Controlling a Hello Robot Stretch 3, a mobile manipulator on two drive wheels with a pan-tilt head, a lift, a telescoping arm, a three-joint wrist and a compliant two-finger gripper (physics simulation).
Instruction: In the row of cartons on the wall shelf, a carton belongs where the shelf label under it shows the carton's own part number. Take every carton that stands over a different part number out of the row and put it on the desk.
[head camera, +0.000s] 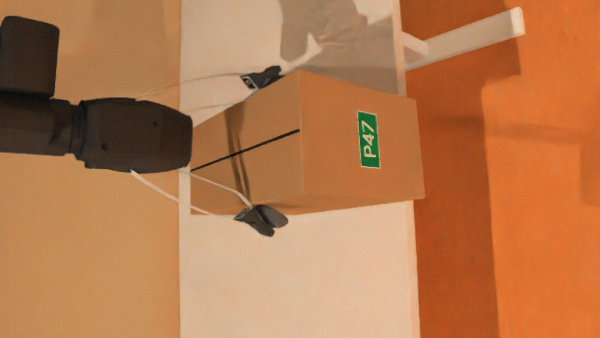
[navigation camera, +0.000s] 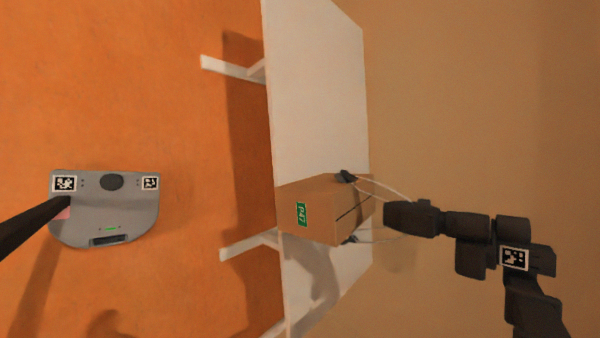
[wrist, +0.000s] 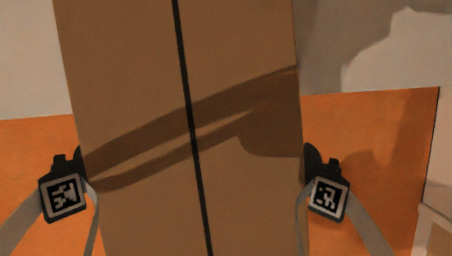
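Pixels of known places: gripper, fingertip midpoint: (wrist: 202, 160); robot's base, link origin: (navigation camera: 112, 181).
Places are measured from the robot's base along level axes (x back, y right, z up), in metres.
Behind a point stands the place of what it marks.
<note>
A brown carton (head camera: 340, 150) {x 0.023, y 0.332, z 0.978 m} (navigation camera: 320, 215) {x 0.031, y 0.335, z 0.990 m} (wrist: 135, 65) {x -0.013, y 0.488, z 1.014 m} with a green P47 label and a black seam along its top is over the white desk (head camera: 300, 280) {x -0.205, y 0.657, z 0.720 m} (navigation camera: 320, 100) {x -0.395, y 0.662, z 0.720 m} (wrist: 30, 60) {x -0.278, y 0.494, z 0.720 m}. Its labelled face is at the desk's front edge. Whether its hidden underside touches the desk cannot be told. My gripper (head camera: 271, 147) {x 0.022, y 0.423, z 0.970 m} (navigation camera: 347, 208) (wrist: 202, 160) {x 0.022, y 0.423, z 0.970 m} is shut on this carton, with one finger pad against each long side near the top. The wall shelf, its labels and the other cartons do not show.
My grey wheeled base (navigation camera: 105, 212) {x 0.121, y -0.015, z 0.160 m} stands on the orange floor (head camera: 545, 250) {x -0.166, y 0.448, z 0.000 m} (navigation camera: 150, 125) {x -0.294, y 0.137, z 0.000 m} before the desk. White desk legs (head camera: 470, 37) (navigation camera: 230, 67) reach out below the front edge. The tan wall (head camera: 90, 250) {x -0.231, y 1.230, z 0.946 m} (navigation camera: 475, 100) {x -0.437, y 1.207, z 1.240 m} is behind the desk.
</note>
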